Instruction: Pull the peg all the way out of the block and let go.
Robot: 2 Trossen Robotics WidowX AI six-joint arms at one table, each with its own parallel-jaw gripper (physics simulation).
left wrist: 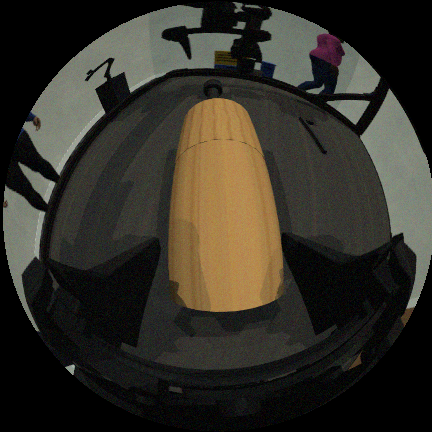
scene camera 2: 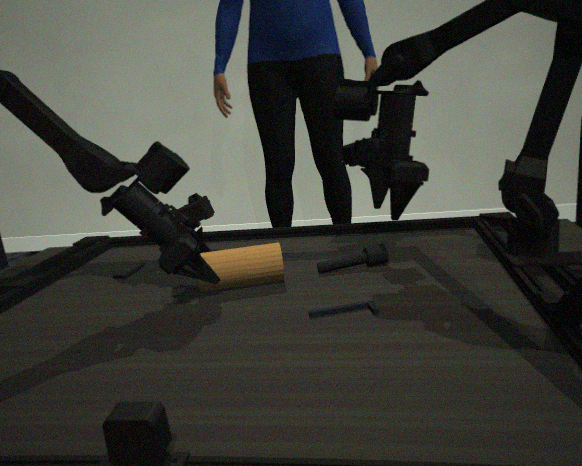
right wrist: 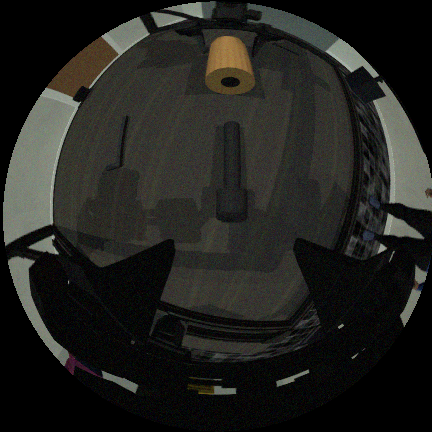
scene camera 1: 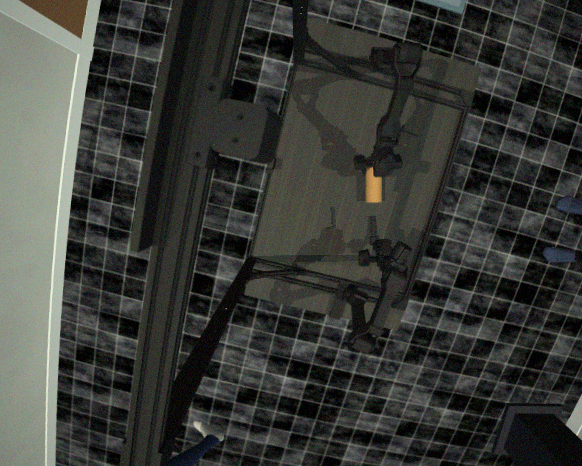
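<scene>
The block, a light wooden cylinder, lies on its side on the table. Its open hole shows in the right wrist view. The dark peg, with a thicker head, lies on the table apart from the block, in line with the hole. My left gripper is open, its fingers on either side of the block's far end from the peg, with gaps beside it in the left wrist view. My right gripper is open and empty, raised above the table near the peg's head.
A thin dark L-shaped bar lies on the table beside the peg. Another thin dark bar lies behind the left gripper in scene camera 2. Dark frame rails border the table, and a person stands beyond it.
</scene>
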